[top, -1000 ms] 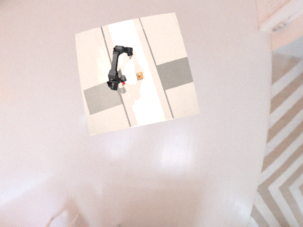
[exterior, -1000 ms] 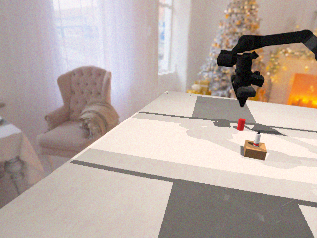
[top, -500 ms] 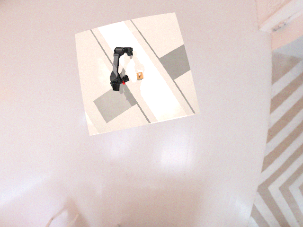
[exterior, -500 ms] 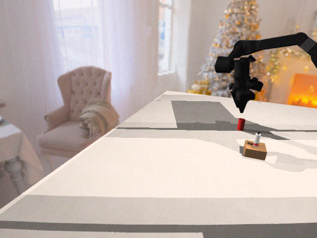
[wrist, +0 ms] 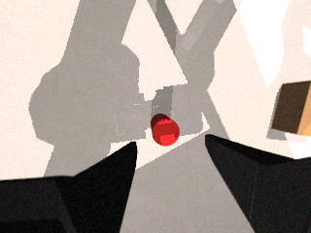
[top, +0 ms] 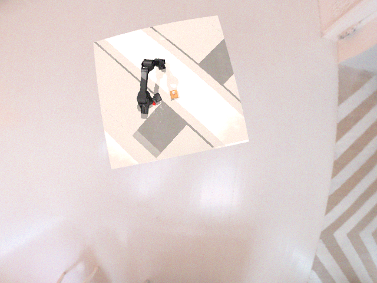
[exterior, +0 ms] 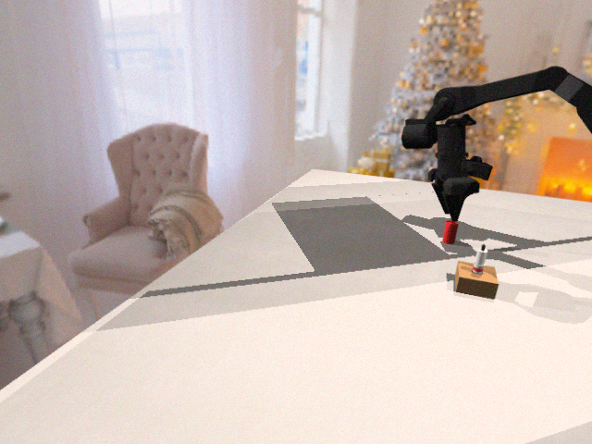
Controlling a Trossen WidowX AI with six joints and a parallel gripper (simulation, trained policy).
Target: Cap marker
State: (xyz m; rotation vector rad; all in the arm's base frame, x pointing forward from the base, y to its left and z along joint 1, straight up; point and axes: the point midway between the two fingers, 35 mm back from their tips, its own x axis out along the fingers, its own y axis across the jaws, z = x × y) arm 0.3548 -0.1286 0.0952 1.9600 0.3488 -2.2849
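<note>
My gripper tip is 4 cm above the red cap. From my gripper tip the other things lie so: holder block: 19 cm to the left, 5 cm below, 5 cm behind.
</note>
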